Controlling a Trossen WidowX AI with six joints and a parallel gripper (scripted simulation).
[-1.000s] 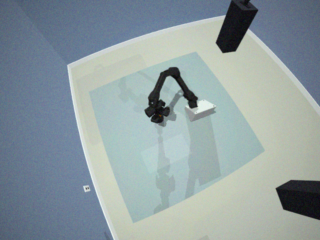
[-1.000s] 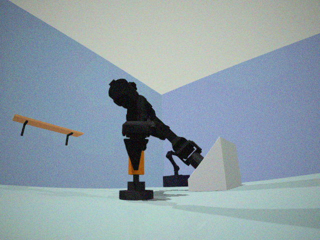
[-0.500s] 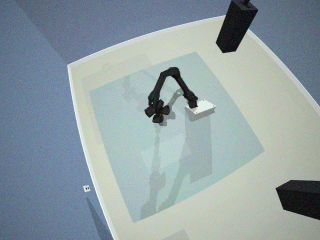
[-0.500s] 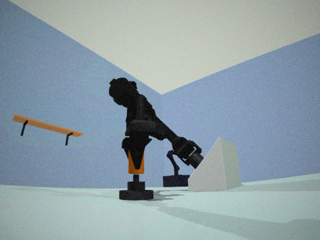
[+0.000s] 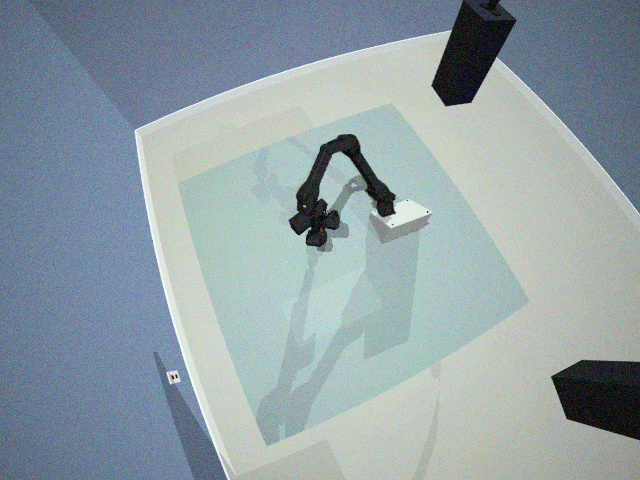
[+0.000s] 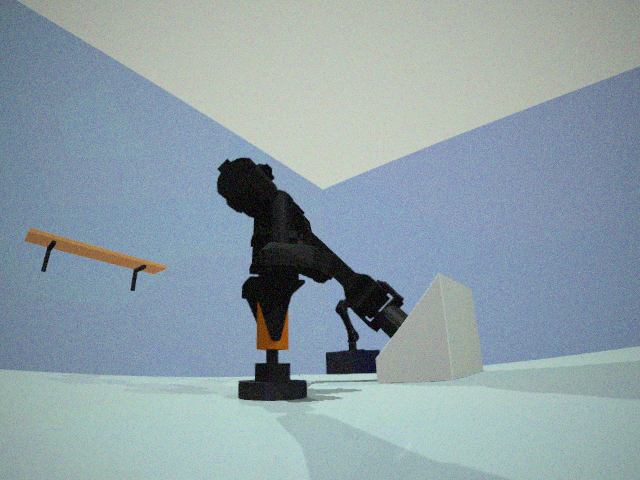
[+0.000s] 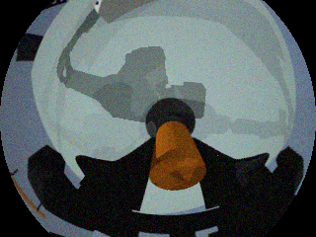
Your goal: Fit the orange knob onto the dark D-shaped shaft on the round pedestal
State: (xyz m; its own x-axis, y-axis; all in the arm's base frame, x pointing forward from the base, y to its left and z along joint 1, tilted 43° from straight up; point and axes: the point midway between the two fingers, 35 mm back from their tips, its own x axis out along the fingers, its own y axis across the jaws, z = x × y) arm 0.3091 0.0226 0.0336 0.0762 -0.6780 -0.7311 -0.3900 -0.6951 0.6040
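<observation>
Now: the round dark pedestal 4 cm below my gripper tip. From my gripper tip the other things lie so: orange knob 2 cm above.
</observation>
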